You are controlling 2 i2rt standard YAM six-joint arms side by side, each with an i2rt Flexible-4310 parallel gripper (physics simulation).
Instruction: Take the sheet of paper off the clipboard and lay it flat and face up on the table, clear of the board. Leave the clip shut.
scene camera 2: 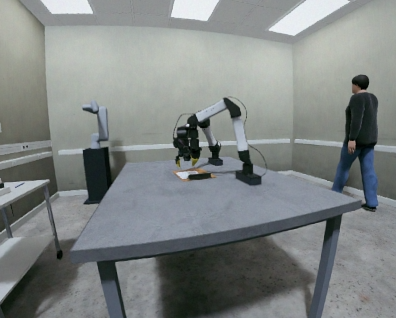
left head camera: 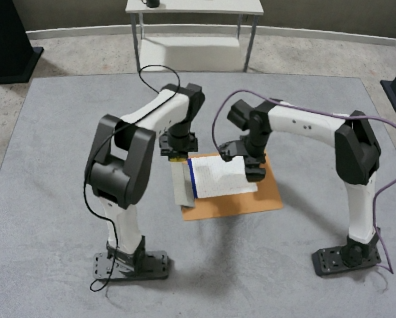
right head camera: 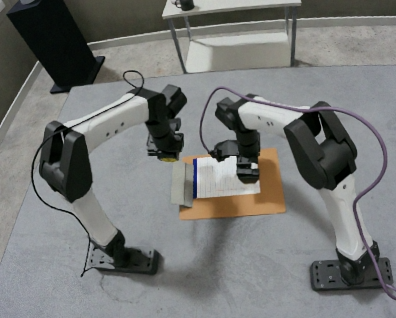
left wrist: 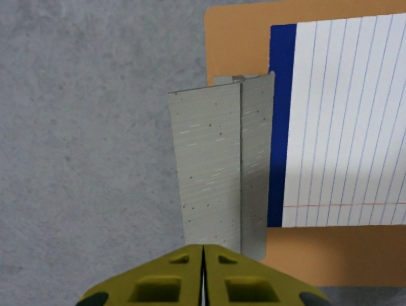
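The brown clipboard (left head camera: 272, 195) (right head camera: 272, 195) (scene camera 2: 178, 173) (left wrist: 330, 255) lies on the table. The sheet of paper (left head camera: 220, 175) (right head camera: 225, 182) (left wrist: 345, 125) lies on it, lined side up, its blue band along the clip. The grey clip (left head camera: 182, 185) (right head camera: 182, 185) (scene camera 2: 201, 176) (left wrist: 210, 165) covers the board's left edge and meets the band; its grip on the sheet is hidden. My left gripper (left head camera: 177, 159) (right head camera: 170, 159) (left wrist: 203, 256) is shut and empty above the clip. My right gripper (left head camera: 255, 169) (right head camera: 248, 169) appears open, above the sheet's right part; its fingertips are hidden in the head views.
The grey table (left head camera: 55, 150) (right head camera: 65, 210) (scene camera 2: 200, 215) extends around the board. The arms' bases stand near its front edge in the head views. A white side table (left head camera: 195, 6) (right head camera: 230, 7) with a dark mug (left head camera: 151, 3) (right head camera: 186, 4) stands beyond the far edge.
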